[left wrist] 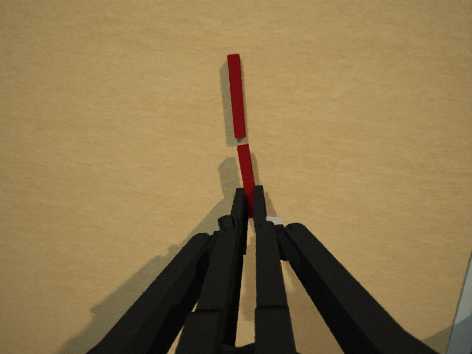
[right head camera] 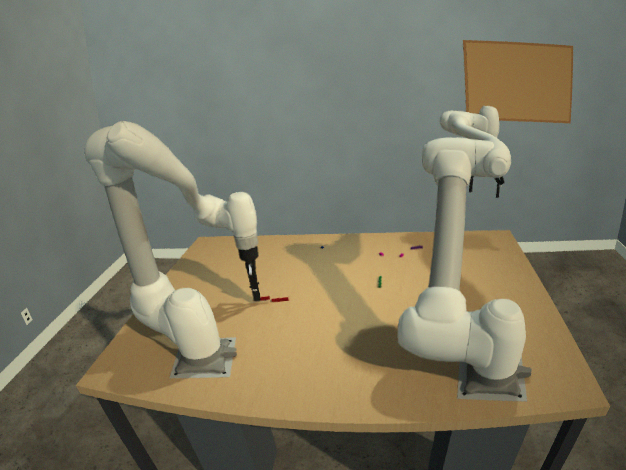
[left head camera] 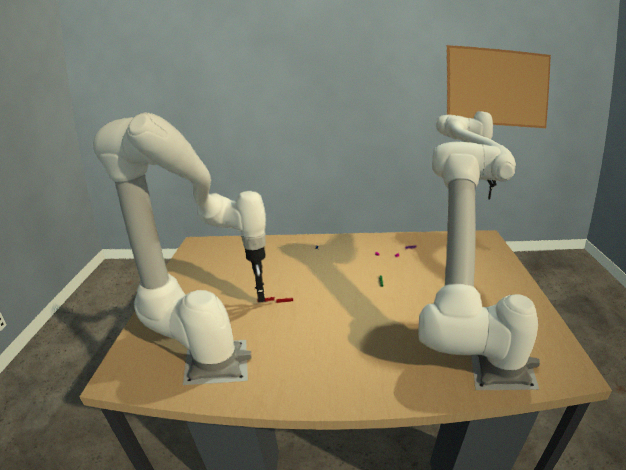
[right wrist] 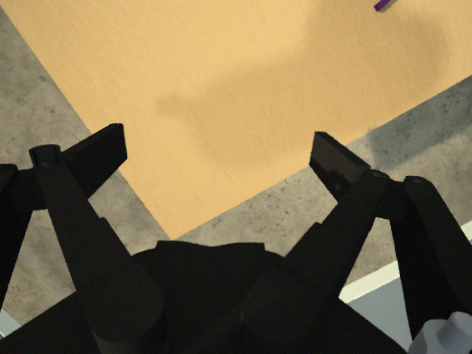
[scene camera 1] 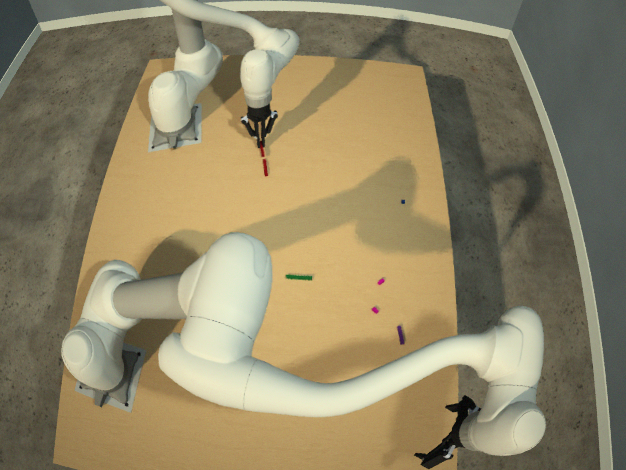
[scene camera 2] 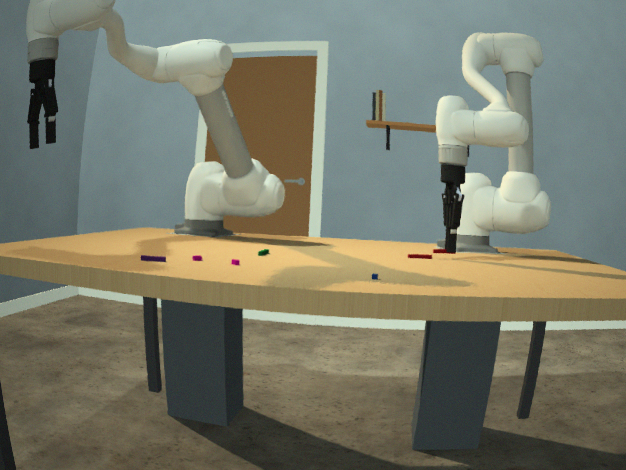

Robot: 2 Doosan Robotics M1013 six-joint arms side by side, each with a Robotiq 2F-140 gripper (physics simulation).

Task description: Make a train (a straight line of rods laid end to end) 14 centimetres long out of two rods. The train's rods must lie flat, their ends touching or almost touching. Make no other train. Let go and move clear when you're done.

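Places are measured from the left arm's base along level axes (x back, y right, z up), in millimetres.
Pixels of known places: left gripper, fingertip midpoint: [left wrist: 251, 199] [right head camera: 257, 299] [left head camera: 261, 300] [scene camera 1: 261, 145] [scene camera 2: 450, 251]; right gripper, fingertip midpoint: [right head camera: 483, 194] [left head camera: 476, 196] [right wrist: 220, 144] [scene camera 1: 434, 432] [scene camera 2: 42, 145]; left arm's base, link origin: [right head camera: 203, 357] [left head camera: 215, 361] [scene camera 1: 175, 126] [scene camera 2: 468, 250]; right arm's base, link origin: [right head camera: 491, 375] [left head camera: 503, 366] [scene camera 1: 109, 371] [scene camera 2: 203, 234].
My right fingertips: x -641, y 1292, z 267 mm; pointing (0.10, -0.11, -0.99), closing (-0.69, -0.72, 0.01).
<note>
For each thing: its top centre in the pictures, then the offset to it from my right fingertips. Level surfaces: height alone.
- second red rod, top centre: [left wrist: 236, 98] [scene camera 2: 420, 254] [scene camera 1: 265, 166] [left head camera: 284, 299] [right head camera: 280, 298] dz -257, dx +298, dy -1015 mm
- table, surface height: dz -267 mm
- green rod, top centre: [scene camera 1: 299, 276] [left head camera: 381, 279] dz -257, dx +243, dy -588 mm
- purple rod, top centre: [scene camera 2: 153, 256] [scene camera 1: 401, 334] dz -257, dx -33, dy -346 mm
- small blue cube, top centre: [scene camera 2: 375, 274] [scene camera 1: 403, 201] dz -257, dx -153, dy -811 mm
My left gripper [left head camera: 260, 299] [scene camera 1: 260, 145] [scene camera 2: 450, 249] [left wrist: 251, 199] is shut on a red rod [left head camera: 269, 298] [scene camera 1: 262, 151] [left wrist: 245, 162], low at the table top. A second red rod [left head camera: 284, 300] [right head camera: 280, 299] [scene camera 1: 265, 167] [scene camera 2: 419, 256] [left wrist: 236, 96] lies flat on the table, roughly in line with the held rod. A small gap shows between their facing ends in the left wrist view, and the two are slightly angled to each other. Whether the held rod touches the table is hard to tell. My right gripper [scene camera 2: 42, 144] [right wrist: 220, 144] is open and empty, high above the table's corner.
On the table [scene camera 1: 328, 192] lie a green rod [left head camera: 381, 280] [scene camera 1: 298, 277], two short magenta rods [scene camera 1: 380, 281] [scene camera 1: 375, 310], a purple rod [scene camera 1: 400, 334] [scene camera 2: 153, 258] and a small blue cube [scene camera 1: 403, 201] [scene camera 2: 374, 276]. The left arm's base stands near the red rods.
</note>
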